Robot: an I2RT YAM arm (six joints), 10 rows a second.
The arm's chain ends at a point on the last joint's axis. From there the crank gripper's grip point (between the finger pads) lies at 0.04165 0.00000 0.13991 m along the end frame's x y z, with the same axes.
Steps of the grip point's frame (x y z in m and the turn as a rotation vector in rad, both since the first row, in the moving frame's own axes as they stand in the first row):
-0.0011, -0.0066, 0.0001, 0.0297, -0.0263, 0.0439
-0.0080, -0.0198, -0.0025, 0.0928, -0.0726, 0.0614
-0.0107, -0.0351, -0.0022, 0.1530, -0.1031, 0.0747
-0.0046, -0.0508, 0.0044, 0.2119, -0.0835, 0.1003
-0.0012, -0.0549, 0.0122, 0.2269, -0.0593, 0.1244
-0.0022, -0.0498, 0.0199, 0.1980, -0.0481, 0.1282
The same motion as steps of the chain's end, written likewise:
0.0025, -0.0042, -0.0009, 0.0297, -0.0263, 0.0439
0.0019, -0.0090, -0.0047, 0.0928, -0.0726, 0.0614
0.0032, -0.0161, -0.0043, 0.1530, -0.1031, 0.0747
0.0058, -0.0246, 0.0041, 0.2119, -0.0835, 0.1003
0.0054, -0.0279, 0.0130, 0.2269, -0.0593, 0.1244
0.0031, -0.0270, 0.0203, 0.1980, -0.0481, 0.1282

